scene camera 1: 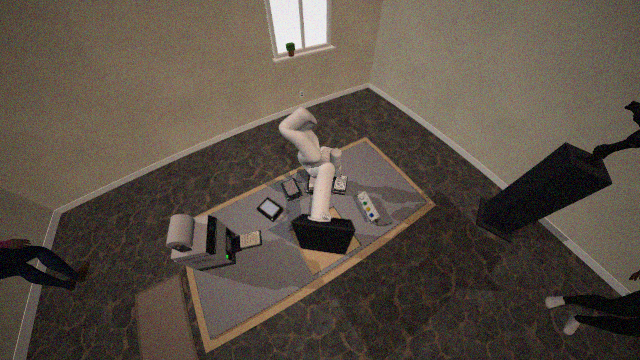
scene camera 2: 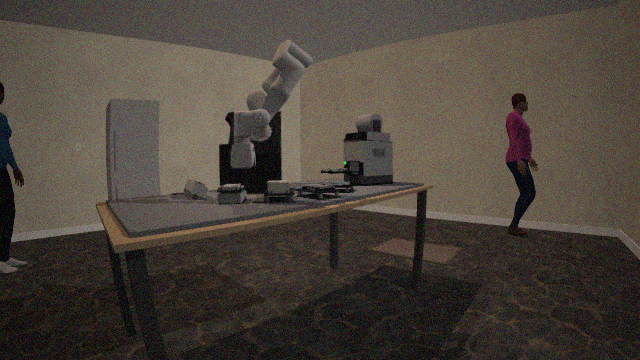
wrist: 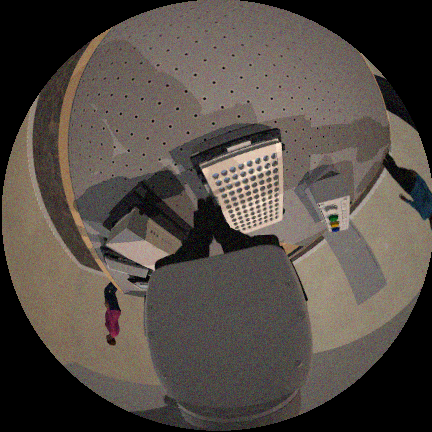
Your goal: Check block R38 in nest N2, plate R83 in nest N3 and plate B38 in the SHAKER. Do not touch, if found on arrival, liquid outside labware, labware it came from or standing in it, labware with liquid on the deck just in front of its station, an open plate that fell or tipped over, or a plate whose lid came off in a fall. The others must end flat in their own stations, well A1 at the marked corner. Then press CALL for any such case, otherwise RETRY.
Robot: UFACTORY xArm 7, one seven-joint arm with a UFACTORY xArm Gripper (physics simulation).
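Frame: origin at the arm's base, x left, y ahead, z down, level; millimetres.
Seen in the pictures: gripper, between the fingertips: (scene camera 1: 333, 179) (scene camera 2: 243, 185) (wrist: 207, 206); arm's base, origin of its link: (scene camera 1: 319, 219) (scene camera 2: 260, 132).
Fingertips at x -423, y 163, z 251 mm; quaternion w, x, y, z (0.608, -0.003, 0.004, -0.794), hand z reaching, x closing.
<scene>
Offsets run from my fingertips to a thing's top centre. "*": to the spot under its first point.
My gripper (wrist: 207, 206) is shut and empty. In the wrist view its black fingertips are beside the near-left edge of a white many-well plate {dx -6, dy -56, dz +0 mm} (wrist: 252, 192) (scene camera 1: 340, 183) on a dark holder. Whether that plate lies fully flat is unclear. A plain white block-like piece {dx +96, dy +112, dz -9 mm} (wrist: 140, 240) (scene camera 2: 278, 187) sits on a black nest to its left in the wrist view; in scene camera 1 the arm partly hides it. Labels and corner marks are too small to read, so I cannot tell R38, R83 and B38 apart. The button panel {dx +46, dy -331, dz -14 mm} (wrist: 334, 215) (scene camera 1: 368, 206) (scene camera 2: 195, 189) has several coloured buttons. No liquid can be made out on the deck.
A white machine {dx +918, dy +348, dz -386 mm} (scene camera 1: 200, 242) (scene camera 2: 368, 157) with a green light stands at the table's far end. A pale welled plate {dx +719, dy +178, dz -37 mm} (scene camera 1: 250, 239) lies on its tray. A dark nest {* dx +244, dy +230, dz +21 mm} (scene camera 1: 291, 188) and a dark-framed device {dx +463, dy +261, dz +22 mm} (scene camera 1: 270, 208) with a light top stand between. Two people stand beyond the table.
</scene>
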